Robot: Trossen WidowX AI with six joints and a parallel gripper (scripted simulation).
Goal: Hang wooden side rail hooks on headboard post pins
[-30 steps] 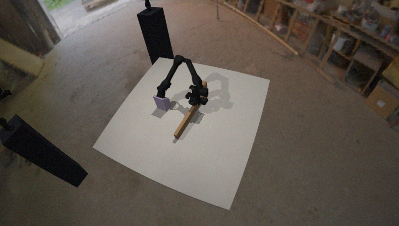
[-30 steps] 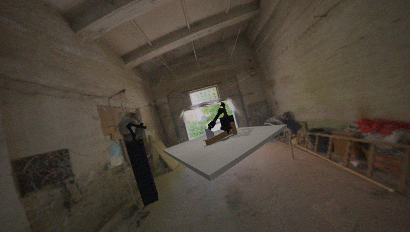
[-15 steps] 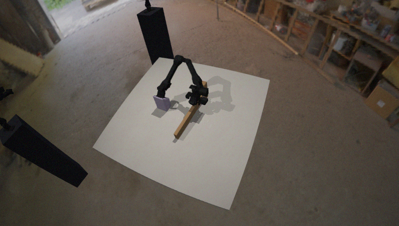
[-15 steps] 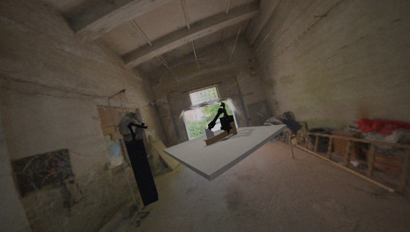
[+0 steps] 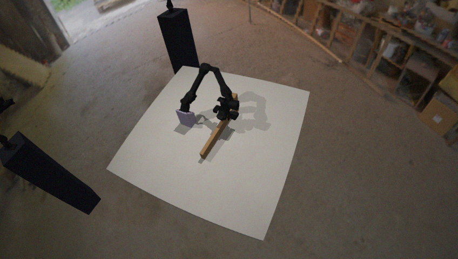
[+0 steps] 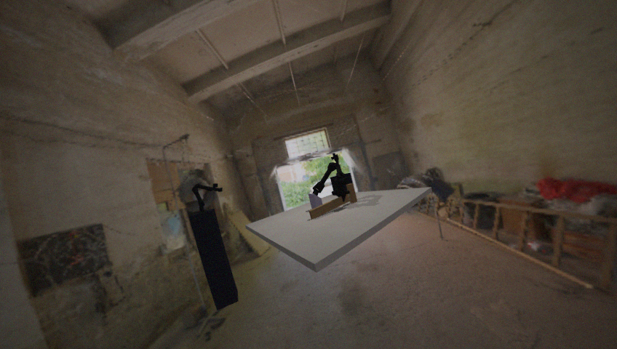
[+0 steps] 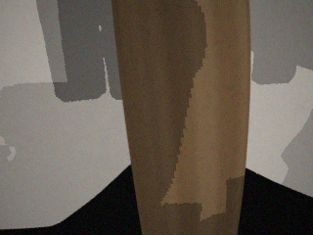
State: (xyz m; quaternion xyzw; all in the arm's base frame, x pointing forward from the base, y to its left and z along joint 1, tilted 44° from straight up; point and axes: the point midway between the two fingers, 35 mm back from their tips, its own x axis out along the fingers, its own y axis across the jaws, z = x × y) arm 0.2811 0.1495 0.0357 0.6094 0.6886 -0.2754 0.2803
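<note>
The headboard post lies 1 cm behind my gripper tip, 13 cm to the left of it and 4 cm above it.
</note>
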